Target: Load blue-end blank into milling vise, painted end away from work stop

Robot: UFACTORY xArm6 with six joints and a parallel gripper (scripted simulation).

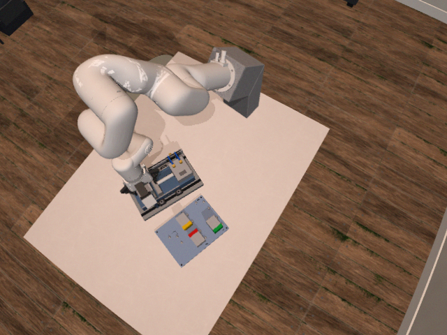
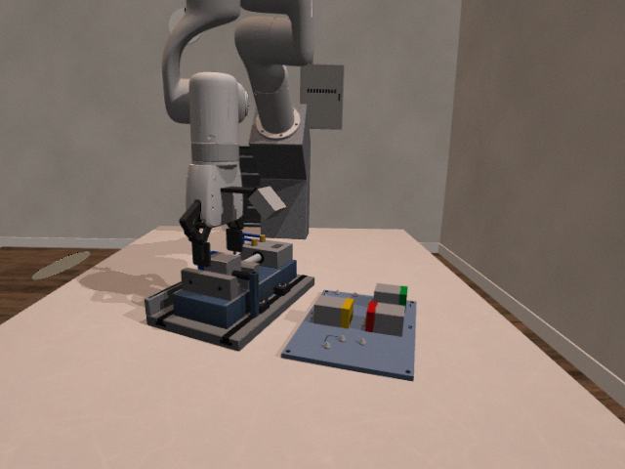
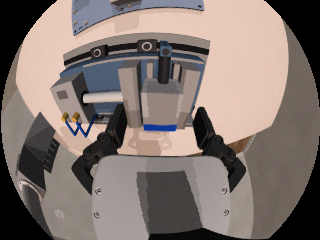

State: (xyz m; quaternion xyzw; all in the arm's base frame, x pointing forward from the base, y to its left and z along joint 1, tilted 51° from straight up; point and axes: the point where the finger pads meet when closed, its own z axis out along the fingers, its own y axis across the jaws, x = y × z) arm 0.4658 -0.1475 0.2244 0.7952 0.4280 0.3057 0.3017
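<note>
Now: hand 30 mm above the blue-ended blank. Round my hand: fixed jaw: 50 mm below, 20 mm to the right, 20 mm ahead; then work stop post: 60 mm below, 50 mm to the left, 50 mm ahead; then vise: 80 mm below, 50 mm to the left, 50 mm behind.
</note>
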